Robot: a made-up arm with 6 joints. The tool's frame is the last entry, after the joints. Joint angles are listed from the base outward. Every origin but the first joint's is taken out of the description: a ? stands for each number. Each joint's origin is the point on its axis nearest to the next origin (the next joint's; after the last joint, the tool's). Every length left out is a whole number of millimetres.
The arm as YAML. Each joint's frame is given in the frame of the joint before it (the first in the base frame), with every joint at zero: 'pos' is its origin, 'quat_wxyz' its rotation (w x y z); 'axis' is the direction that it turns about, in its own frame. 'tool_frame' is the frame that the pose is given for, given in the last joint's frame.
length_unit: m
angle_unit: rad
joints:
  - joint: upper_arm
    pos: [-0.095, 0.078, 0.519]
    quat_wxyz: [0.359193, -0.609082, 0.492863, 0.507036]
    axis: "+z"
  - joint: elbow
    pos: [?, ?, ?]
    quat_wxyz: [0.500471, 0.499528, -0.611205, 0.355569]
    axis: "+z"
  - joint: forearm
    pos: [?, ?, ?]
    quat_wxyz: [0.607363, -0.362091, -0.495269, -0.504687]
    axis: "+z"
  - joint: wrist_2
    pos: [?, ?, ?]
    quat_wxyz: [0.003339, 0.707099, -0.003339, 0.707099]
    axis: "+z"
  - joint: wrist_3
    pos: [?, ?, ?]
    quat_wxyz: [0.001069, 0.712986, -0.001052, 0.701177]
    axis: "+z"
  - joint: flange
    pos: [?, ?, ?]
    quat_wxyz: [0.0, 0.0, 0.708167, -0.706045]
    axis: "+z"
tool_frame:
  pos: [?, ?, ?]
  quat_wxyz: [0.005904, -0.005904, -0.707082, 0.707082]
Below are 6 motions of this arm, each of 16 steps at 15 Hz.
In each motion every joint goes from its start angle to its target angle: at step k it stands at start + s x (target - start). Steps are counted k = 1, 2, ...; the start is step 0. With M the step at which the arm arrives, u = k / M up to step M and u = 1 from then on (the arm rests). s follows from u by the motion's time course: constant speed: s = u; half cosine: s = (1 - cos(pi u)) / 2; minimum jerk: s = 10 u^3 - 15 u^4 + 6 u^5.
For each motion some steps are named. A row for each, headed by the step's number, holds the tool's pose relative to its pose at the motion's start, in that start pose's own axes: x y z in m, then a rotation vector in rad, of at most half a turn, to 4 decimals.
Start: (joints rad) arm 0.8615 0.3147 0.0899 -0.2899 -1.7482 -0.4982
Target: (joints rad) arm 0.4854 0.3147 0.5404 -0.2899 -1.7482 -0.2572
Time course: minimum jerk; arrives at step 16
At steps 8, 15, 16:
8: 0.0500 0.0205 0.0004 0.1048 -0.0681 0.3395
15: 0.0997 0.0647 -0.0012 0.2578 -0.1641 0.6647
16: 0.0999 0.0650 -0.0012 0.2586 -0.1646 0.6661

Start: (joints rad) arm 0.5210 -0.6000 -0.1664 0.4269 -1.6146 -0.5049
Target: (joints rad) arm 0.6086 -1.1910 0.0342 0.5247 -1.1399 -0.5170
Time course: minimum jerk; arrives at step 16
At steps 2, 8, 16:
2: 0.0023 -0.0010 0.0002 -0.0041 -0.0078 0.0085
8: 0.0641 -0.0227 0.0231 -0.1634 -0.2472 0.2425
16: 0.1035 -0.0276 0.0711 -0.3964 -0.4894 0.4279

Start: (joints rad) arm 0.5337 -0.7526 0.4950 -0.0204 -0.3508 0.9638
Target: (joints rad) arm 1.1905 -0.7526 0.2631 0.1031 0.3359 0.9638
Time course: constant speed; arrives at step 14
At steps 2, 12, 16:
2: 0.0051 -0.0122 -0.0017 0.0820 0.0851 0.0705
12: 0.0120 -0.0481 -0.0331 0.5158 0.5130 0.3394
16: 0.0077 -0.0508 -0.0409 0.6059 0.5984 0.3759

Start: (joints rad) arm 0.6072 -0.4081 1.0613 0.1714 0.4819 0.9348
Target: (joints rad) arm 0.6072 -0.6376 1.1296 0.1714 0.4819 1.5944
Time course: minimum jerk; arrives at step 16
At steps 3, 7, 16:
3: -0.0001 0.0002 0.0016 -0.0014 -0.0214 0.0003
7: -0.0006 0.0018 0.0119 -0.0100 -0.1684 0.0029
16: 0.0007 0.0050 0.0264 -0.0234 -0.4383 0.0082

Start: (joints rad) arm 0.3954 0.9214 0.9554 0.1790 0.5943 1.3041
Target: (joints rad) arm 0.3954 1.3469 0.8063 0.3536 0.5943 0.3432
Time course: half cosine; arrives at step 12
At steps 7, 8, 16:
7: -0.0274 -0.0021 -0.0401 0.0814 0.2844 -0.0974
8: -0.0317 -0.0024 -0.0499 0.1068 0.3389 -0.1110
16: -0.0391 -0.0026 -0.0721 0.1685 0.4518 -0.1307

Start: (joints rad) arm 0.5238 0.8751 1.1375 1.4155 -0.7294 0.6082
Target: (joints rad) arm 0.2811 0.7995 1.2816 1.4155 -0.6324 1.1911
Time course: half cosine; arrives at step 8
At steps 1, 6, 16:
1: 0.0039 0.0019 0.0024 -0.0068 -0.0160 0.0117
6: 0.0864 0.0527 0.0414 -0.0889 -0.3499 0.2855
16: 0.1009 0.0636 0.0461 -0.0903 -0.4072 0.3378

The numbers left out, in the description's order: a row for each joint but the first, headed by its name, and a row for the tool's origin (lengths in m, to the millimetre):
elbow: 0.173 -0.177 0.0
forearm: -0.01 -0.055 0.0
wrist_2: -0.052 -0.06 0.0
wrist_3: -0.019 -0.11 0.0
flange: -0.099 -0.2 0.0
tool: -0.001 -0.05 0.0

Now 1 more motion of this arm.
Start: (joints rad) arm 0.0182 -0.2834 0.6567 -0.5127 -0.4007 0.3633
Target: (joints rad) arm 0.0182 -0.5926 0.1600 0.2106 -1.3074 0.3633
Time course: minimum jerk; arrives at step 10
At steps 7, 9, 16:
7: -0.0250 0.2214 0.1456 -0.2962 0.4009 -1.1727
9: 0.0051 0.2665 0.1597 -0.3600 0.4574 -1.3957
16: 0.0071 0.2689 0.1603 -0.3634 0.4604 -1.4080

